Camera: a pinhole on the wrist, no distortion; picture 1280 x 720 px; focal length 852.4 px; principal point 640.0 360.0 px. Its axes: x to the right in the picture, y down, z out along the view. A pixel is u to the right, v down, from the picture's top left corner.
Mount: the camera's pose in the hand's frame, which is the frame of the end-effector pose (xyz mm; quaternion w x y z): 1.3 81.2 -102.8 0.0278 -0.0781 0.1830 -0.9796
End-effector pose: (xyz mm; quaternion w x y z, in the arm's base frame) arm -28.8 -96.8 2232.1 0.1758 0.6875 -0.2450 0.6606
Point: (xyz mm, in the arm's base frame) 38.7 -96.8 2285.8
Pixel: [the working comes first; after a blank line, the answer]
In the camera's frame: -19.5 60.7 195.0

555.0 625.3
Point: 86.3 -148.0 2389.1
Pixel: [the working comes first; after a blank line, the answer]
In the camera's frame: -118.2 35.4 267.0

262.7 472.9
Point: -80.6 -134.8 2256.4
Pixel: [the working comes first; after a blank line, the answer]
In the camera's frame: -12.8 -7.3 86.1

513.4 287.6
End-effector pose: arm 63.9 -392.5 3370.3 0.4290 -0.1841 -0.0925 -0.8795
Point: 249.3 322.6 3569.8
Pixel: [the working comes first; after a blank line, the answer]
In the camera's frame: 644.3 130.9 559.8

outside the picture
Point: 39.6 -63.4 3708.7
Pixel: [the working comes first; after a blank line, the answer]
In the camera's frame: 185.2 92.4 563.8

920.1 499.6
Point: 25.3 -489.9 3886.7
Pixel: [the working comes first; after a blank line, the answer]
In the camera's frame: -214.3 -140.4 558.6

313.0 145.8
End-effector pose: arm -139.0 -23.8 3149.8 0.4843 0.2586 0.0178 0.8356
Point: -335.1 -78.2 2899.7
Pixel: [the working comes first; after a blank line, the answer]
In the camera's frame: 40.8 34.9 -198.7

behind the camera
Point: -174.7 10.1 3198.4
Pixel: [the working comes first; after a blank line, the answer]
In the camera's frame: -37.9 10.6 141.8

412.3 423.9
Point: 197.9 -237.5 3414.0
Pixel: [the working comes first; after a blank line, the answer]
In the camera's frame: 286.9 -45.3 513.3

1116.5 284.7
